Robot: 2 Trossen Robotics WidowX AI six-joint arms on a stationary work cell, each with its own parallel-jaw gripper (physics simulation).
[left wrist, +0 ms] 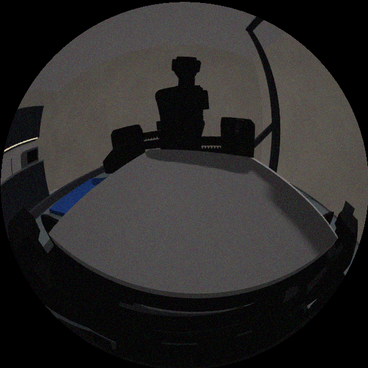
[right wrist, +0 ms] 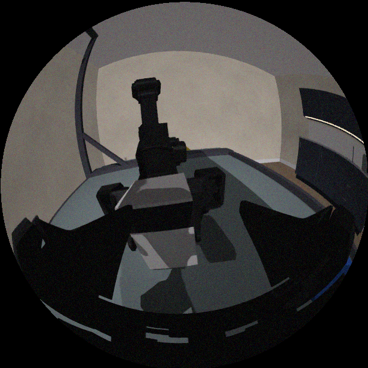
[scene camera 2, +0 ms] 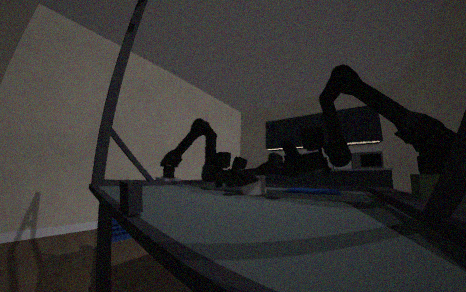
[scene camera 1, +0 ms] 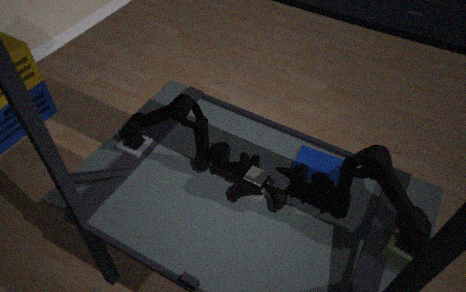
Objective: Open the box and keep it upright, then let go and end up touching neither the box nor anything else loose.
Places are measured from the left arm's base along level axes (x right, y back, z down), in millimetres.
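Pixels of known places: left gripper, between the fingertips: (scene camera 2: 263, 179) (scene camera 1: 266, 187); right gripper, between the fingertips: (scene camera 2: 264, 169) (scene camera 1: 269, 175); left arm's base, origin of its link: (scene camera 2: 168, 177) (scene camera 1: 134, 142); right arm's base, origin of its link: (scene camera 1: 408, 244).
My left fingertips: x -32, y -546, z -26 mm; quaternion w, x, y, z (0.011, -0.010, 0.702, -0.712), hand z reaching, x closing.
For each thing: its top centre in the pictures, then the offset to it from my left fingertips. "spot": a spot on its surface instead. Level surfaces: height alone.
- flat blue panel, centre of its top: (scene camera 1: 322, 167) (scene camera 2: 312, 190) dx -224, dy -144, dz +52 mm
- table, height of its surface: dz +60 mm
- dark frame post, a spot on its surface: (scene camera 1: 45, 150) (scene camera 2: 111, 91) spot: dx +385, dy +489, dz -323 mm
- small dark block, centre of its top: (scene camera 2: 131, 181) (scene camera 1: 189, 278) dx +398, dy +72, dz +2 mm
A small light grey box (scene camera 1: 256, 176) (scene camera 2: 258, 185) (right wrist: 170, 247) stands on the table, apparently upright. Its flat lid (left wrist: 192, 220) (right wrist: 160, 192) looks shut; a dark band runs below the lid's edge in the right wrist view. My left gripper (scene camera 1: 246, 178) (right wrist: 163, 245) is shut on the box, one finger along each side, and the lid fills much of the left wrist view. My right gripper (scene camera 1: 276, 187) (right wrist: 187, 209) is open and empty, facing the box from the opposite side. Whether its fingers touch the box is too dark to tell. The box's far lower parts are hidden.
A flat blue panel (scene camera 1: 317, 162) (scene camera 2: 312, 190) (left wrist: 75, 197) lies on the table (scene camera 1: 200, 215) (scene camera 2: 320, 215) beside my right arm. A dark frame post (scene camera 1: 45, 150) (scene camera 2: 112, 90) rises at the left of both scene views. A small dark block (scene camera 1: 188, 280) (scene camera 2: 131, 198) sits at the table's edge.
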